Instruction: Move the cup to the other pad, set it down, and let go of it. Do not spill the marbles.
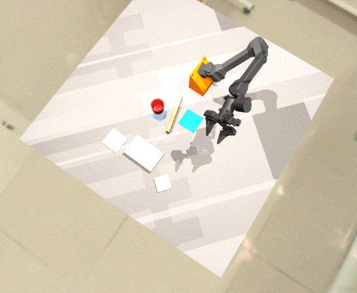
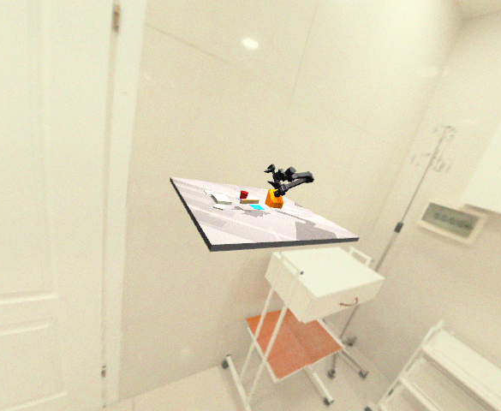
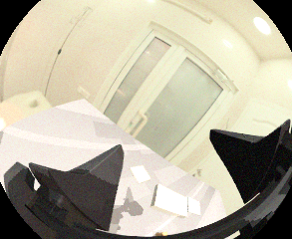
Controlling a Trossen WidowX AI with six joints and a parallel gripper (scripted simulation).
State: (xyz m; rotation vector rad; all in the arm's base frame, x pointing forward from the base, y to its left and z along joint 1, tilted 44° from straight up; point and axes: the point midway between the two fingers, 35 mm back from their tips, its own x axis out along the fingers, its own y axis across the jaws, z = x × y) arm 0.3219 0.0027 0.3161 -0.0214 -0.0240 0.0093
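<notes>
Now: gripper tip 10 cm past the red cup, 35 cm to the left of it and 26 cm above it. Also, from my gripper tip: wooden bar 11 cm behind, 25 cm to the right, 29 cm below; white card 25 cm ahead, 12 cm to the right, 30 cm below; cyan pad 13 cm behind, 16 cm to the right, 31 cm below.
</notes>
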